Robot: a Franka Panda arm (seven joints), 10 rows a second.
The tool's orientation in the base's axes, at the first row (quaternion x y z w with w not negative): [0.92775, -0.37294, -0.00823, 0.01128]
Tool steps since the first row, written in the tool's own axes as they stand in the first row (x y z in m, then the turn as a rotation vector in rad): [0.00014, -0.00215, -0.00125, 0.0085, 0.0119, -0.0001]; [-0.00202, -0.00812, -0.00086, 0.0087, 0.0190, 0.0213]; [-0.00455, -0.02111, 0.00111, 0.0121, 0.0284, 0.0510]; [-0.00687, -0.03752, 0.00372, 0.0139, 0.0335, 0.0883]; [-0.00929, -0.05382, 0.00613, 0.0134, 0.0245, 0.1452]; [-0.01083, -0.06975, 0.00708, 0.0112, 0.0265, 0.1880]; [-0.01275, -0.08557, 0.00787, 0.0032, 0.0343, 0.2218]
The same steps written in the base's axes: [0.00162, 0.00147, 0.00119, -0.0021, -0.0145, 0.0004]; [0.00418, 0.00727, 0.00065, -0.0074, -0.0200, -0.0208]; [0.01129, 0.01837, -0.00165, -0.0121, -0.0296, -0.0503]; [0.02091, 0.03177, -0.00469, -0.0152, -0.0351, -0.0875]; [0.03038, 0.04517, -0.00752, -0.0107, -0.0291, -0.1446]; [0.04027, 0.05772, -0.00889, -0.0147, -0.0297, -0.1873]; [0.04981, 0.07045, -0.01010, -0.0267, -0.0302, -0.2208]
